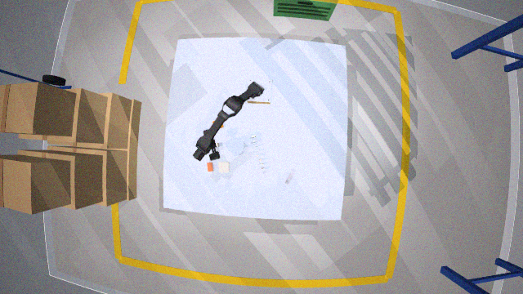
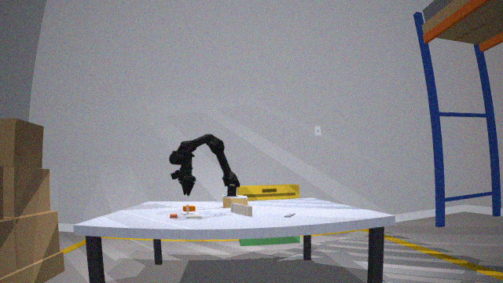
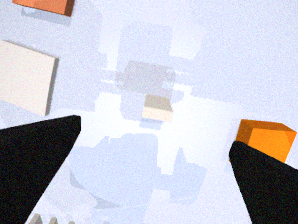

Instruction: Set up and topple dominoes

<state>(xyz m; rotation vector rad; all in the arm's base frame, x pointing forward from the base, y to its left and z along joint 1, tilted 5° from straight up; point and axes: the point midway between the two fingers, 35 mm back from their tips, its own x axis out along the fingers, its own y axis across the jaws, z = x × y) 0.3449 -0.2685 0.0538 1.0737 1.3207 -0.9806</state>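
My gripper tip is now 140 mm past the orange cube and 80 mm above it. The rest, counted from my gripper tip: grey piece: 490 mm to the left, 220 mm ahead, 100 mm below; small red-orange block: 150 mm ahead, 90 mm below, 60 mm to the right.
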